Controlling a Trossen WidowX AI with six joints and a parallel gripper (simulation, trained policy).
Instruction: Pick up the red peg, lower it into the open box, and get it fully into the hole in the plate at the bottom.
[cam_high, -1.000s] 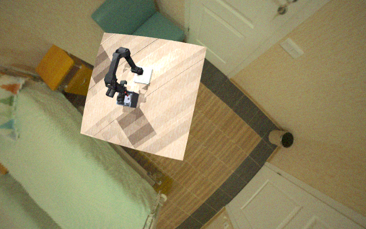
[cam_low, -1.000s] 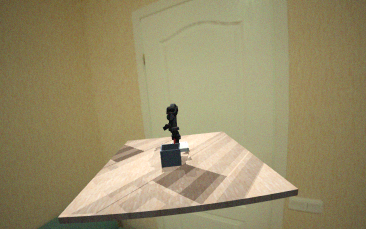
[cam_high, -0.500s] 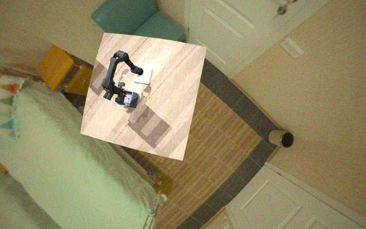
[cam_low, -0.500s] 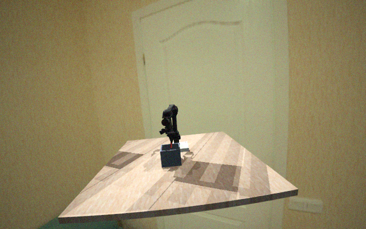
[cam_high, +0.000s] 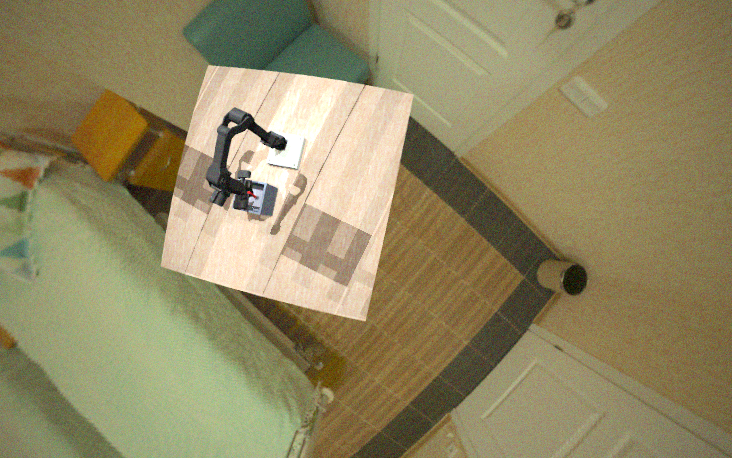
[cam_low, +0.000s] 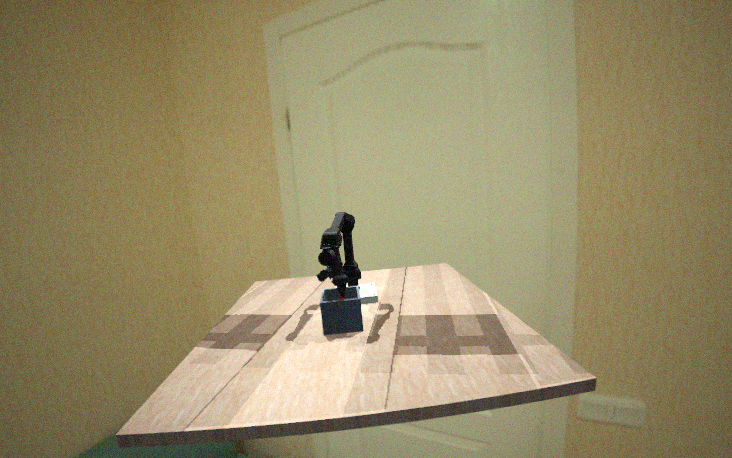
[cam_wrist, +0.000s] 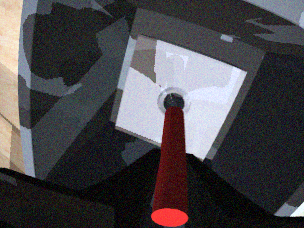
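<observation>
The red peg lies right at my gripper tip. The rest, counted from my gripper tip: pale plate: 7 cm below, 1 cm to the right, 1 cm ahead.
</observation>
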